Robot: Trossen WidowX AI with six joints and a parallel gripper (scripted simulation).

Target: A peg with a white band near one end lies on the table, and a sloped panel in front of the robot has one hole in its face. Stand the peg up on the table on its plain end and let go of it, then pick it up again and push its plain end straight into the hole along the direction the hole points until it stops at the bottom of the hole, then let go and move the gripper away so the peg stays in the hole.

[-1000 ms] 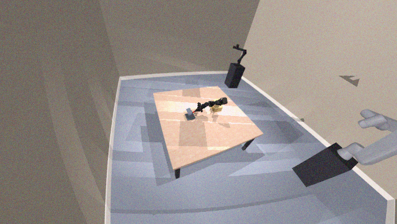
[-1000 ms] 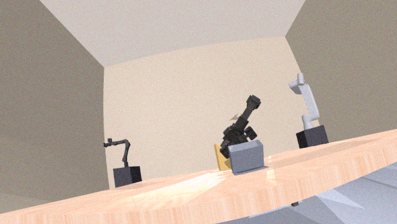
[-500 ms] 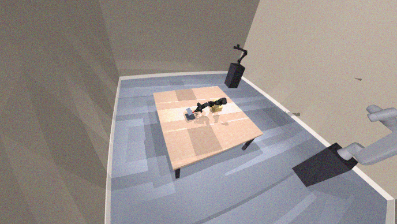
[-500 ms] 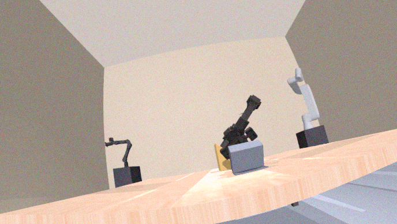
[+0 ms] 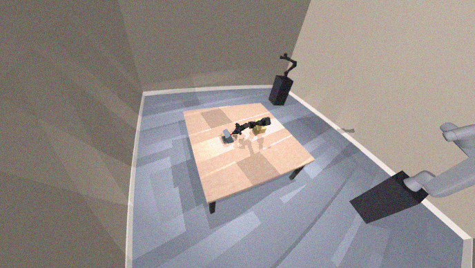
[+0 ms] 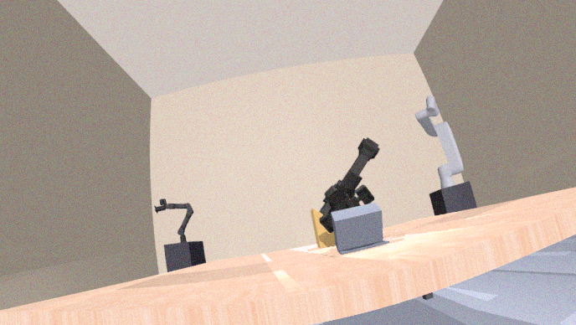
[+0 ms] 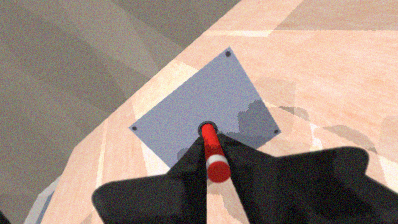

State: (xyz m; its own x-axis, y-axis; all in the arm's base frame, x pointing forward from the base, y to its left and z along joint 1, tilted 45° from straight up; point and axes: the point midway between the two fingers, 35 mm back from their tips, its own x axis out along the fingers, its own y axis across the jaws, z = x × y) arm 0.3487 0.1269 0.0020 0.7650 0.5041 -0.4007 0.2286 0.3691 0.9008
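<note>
The red peg is 10 mm behind my gripper tip and 10 mm above it. From my gripper tip the other things lie so: sloped panel 40 mm ahead, 20 mm below.
</note>
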